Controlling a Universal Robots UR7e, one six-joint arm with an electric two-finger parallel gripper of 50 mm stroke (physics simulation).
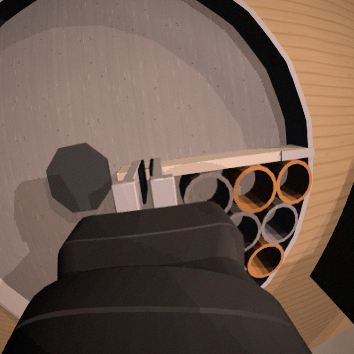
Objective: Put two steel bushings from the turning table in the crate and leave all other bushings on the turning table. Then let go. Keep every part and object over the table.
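Frame: origin at the arm's base, x ahead, y left, z up, level; centimetres.
Seen in the pictures: gripper, fingertip midpoint: [148, 173].
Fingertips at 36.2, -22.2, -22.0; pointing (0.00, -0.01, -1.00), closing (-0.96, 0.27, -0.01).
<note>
Pixels of each thing's top centre, then the offset from my fingertips to it, as dx, dy, dz. "spot": a spot on its surface instead. Level surfaces: height alone.
- round grey turning table at its top centre: [76, 178] +6.4, -1.7, -2.3
- dark octagonal knob at a spot on its surface: [79, 177] spot: +6.1, -1.7, -2.3
- wooden table at its surface level: dz -8.4
Three grey steel bushings [208, 175] [259, 230] [281, 205] stand upright, open ends up, in a walled sector at the right of the round grey turning table [150, 90]. Three orange-brown bushings [236, 189] [310, 181] [250, 264] stand among them. The gripper [147, 182] is open by a narrow gap with nothing between its fingers. It is left of the nearest steel bushing, beside the inner end of the pale divider. The gripper body hides the lower left part of the sector. The crate cannot be made out.
The pale divider wall [220, 161] runs from the fingers to the right rim. A dark octagonal knob [79, 177] stands left of the fingers. The turntable's raised rim curves around the right side, with wooden table [330, 100] beyond. A black shape [337, 250] shows at lower right.
</note>
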